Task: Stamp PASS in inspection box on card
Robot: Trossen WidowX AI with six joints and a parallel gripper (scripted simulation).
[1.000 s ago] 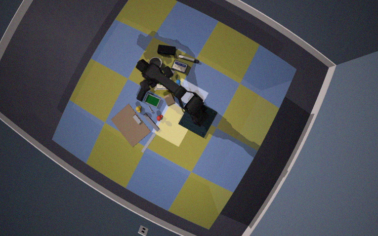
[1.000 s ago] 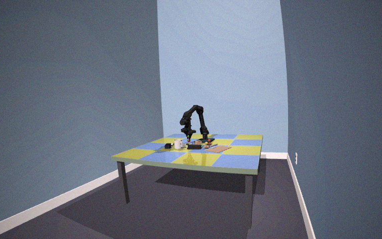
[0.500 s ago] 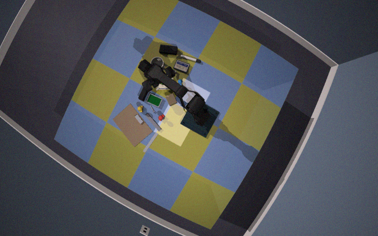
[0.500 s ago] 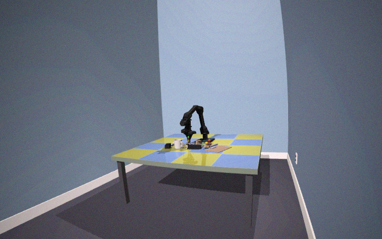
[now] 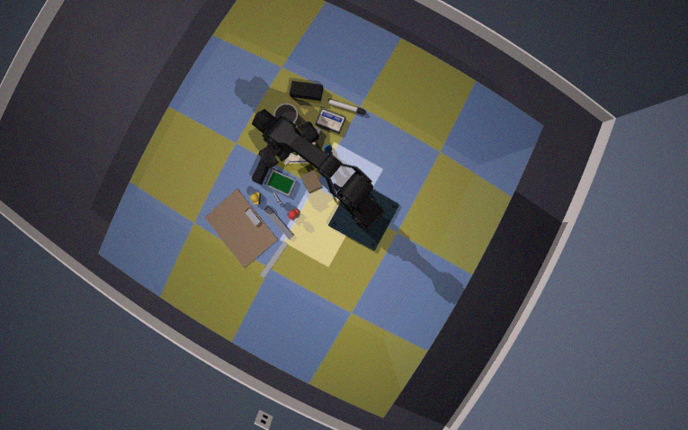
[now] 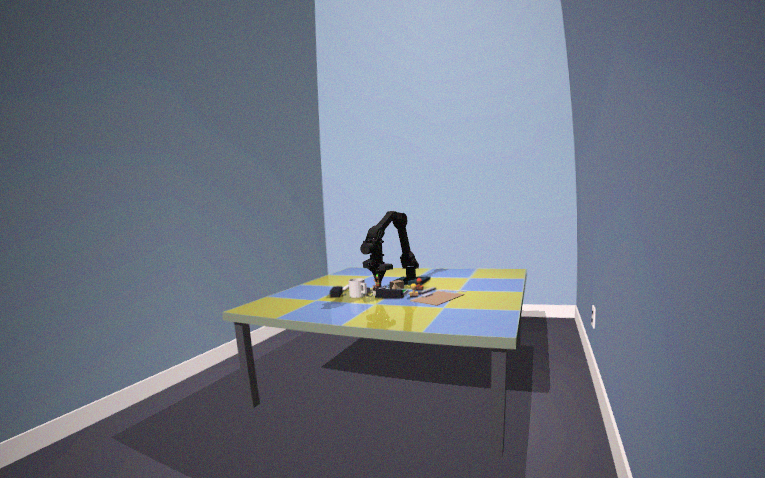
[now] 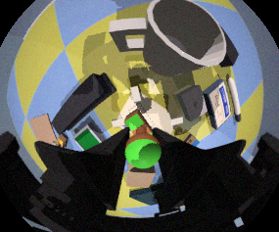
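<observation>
Right now the cream card is 2 cm behind my gripper tip, 1 cm to the right of it and 6 cm below it. Round my gripper tip: long black box 5 cm ahead, 9 cm to the left, 4 cm below; then green-knobbed stamp right at my gripper tip; then mug 9 cm ahead, 6 cm to the right, 2 cm below.
</observation>
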